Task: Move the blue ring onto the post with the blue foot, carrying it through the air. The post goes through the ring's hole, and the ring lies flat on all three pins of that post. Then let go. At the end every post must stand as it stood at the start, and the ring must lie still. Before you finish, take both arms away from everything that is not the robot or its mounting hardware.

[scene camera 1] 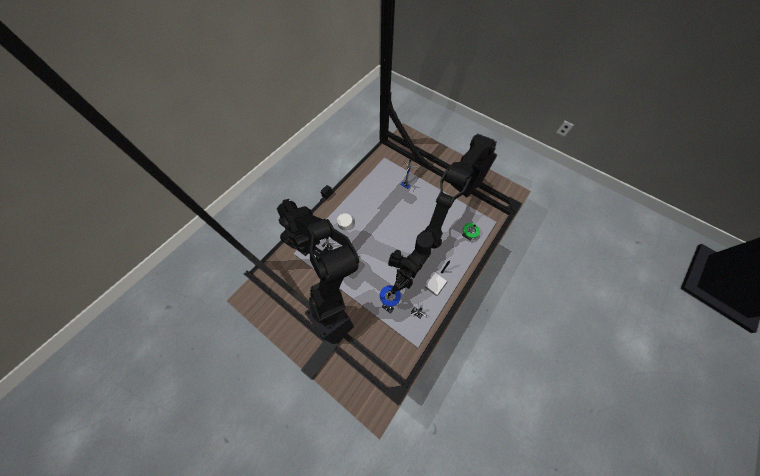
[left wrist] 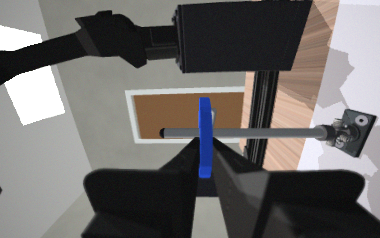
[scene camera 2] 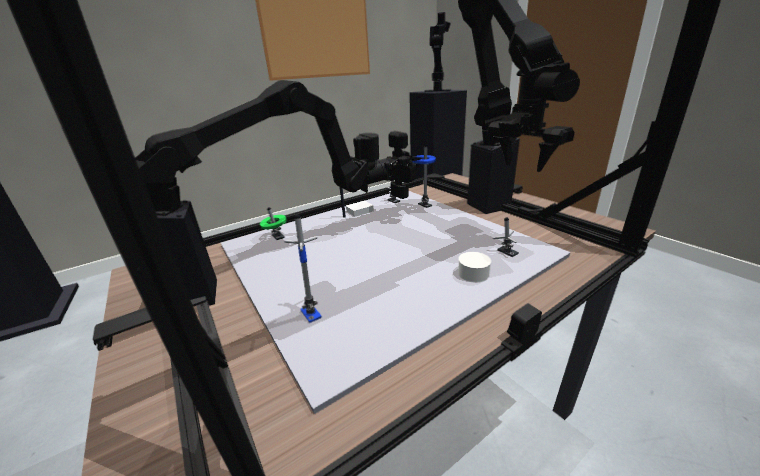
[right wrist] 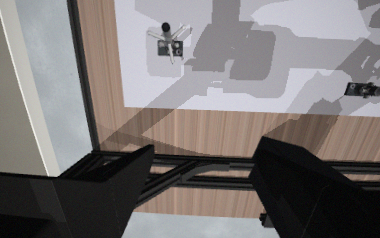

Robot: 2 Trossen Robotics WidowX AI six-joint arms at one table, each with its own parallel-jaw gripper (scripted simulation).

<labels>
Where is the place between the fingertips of my right gripper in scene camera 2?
522,168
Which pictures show my left gripper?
Scene camera 1, the left wrist view and scene camera 2 only.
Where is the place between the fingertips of my right gripper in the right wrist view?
At 205,152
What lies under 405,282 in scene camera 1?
My left gripper.
</labels>
